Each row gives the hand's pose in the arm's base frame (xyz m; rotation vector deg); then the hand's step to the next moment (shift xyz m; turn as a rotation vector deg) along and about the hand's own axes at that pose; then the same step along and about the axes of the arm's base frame.
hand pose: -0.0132 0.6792 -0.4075 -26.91 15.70 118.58
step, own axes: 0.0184 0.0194 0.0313 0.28 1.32 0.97
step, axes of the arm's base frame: -0.0320 0.0160 0.0203 -1.47 -0.10 0.76
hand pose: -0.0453 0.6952 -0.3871 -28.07 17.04 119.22
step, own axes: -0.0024 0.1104 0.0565 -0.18 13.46 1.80
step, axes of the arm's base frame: -0.1056 -0.0374 0.0533 -11.78 -6.49 1.92
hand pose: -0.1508 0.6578 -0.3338 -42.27 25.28 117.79
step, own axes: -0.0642 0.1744 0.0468 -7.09 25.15 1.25
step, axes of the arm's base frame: -0.1336 -0.1096 0.0829 -18.36 -17.51 6.36
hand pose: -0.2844 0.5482 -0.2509 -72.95 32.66 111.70
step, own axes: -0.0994 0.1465 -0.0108 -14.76 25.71 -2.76
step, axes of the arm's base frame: -0.0820 -0.1339 0.0825 -14.55 -23.20 11.68
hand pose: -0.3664 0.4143 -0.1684 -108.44 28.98 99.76
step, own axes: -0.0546 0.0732 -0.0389 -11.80 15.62 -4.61
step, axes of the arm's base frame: -0.0179 -0.0855 0.0471 -6.79 -16.05 10.03
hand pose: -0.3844 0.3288 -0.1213 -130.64 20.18 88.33
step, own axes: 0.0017 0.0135 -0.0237 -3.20 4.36 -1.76
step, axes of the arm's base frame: 0.0151 -0.0224 0.0043 -1.46 -4.69 2.87
